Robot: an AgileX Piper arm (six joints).
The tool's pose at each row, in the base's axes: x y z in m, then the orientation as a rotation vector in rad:
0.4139 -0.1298 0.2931 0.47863 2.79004 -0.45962
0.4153 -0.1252 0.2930 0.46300 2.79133 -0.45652
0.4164 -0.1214 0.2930 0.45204 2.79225 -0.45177
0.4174 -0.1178 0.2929 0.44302 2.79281 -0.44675
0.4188 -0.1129 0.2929 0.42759 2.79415 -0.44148
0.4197 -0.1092 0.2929 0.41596 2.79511 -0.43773
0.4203 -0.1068 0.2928 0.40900 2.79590 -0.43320
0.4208 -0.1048 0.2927 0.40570 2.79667 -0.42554
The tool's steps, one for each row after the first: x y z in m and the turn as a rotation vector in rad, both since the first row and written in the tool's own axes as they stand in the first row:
0.0000 0.0046 -0.0012 -0.00395 -0.00283 -0.01001
0.0001 0.0084 -0.0023 -0.00850 -0.00482 -0.01674
0.0002 0.0121 -0.0033 -0.01301 -0.00664 -0.02211
0.0003 0.0170 -0.0047 -0.01842 -0.00924 -0.03180
0.0005 0.0206 -0.0058 -0.02234 -0.01119 -0.03914
0.0006 0.0230 -0.0065 -0.02625 -0.01218 -0.04333
0.0007 0.0250 -0.0070 -0.03190 -0.01236 -0.04478

